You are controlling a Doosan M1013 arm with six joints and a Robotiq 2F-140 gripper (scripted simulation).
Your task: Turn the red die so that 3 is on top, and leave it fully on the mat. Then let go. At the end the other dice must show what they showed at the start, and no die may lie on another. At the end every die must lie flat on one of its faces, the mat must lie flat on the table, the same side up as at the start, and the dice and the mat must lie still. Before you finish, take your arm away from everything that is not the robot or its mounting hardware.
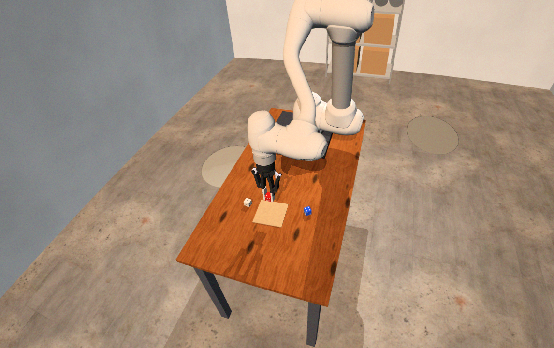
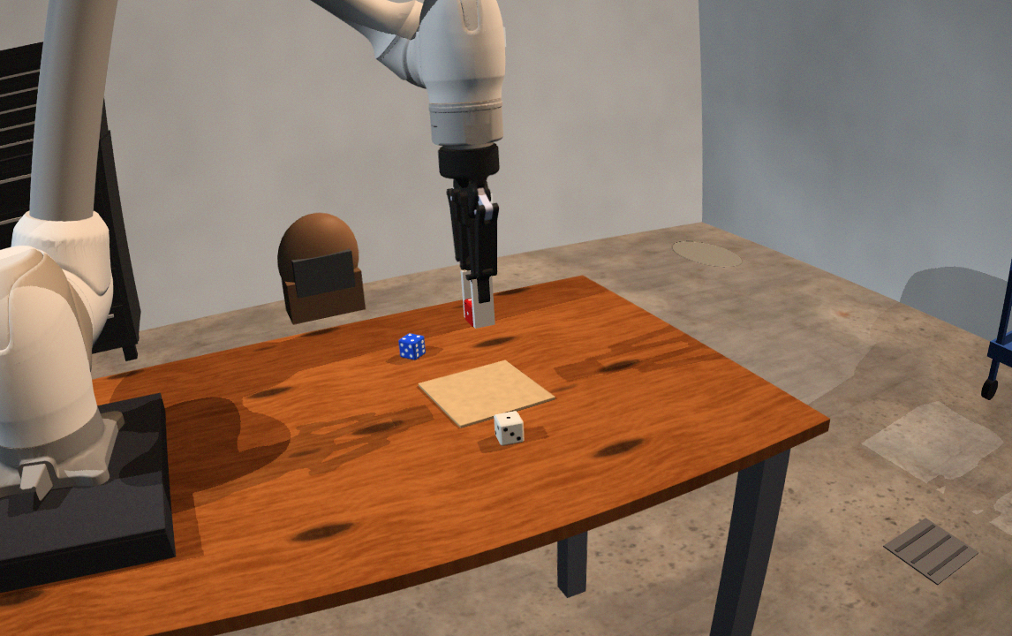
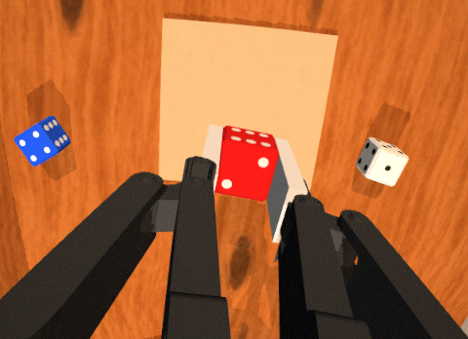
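The tan mat is 140 mm below my hand. From my hand the other things lie so: red die 20 mm below; then white die 10 mm behind, 130 mm to the right, 120 mm below; then blue die 60 mm behind, 160 mm to the left, 120 mm below.
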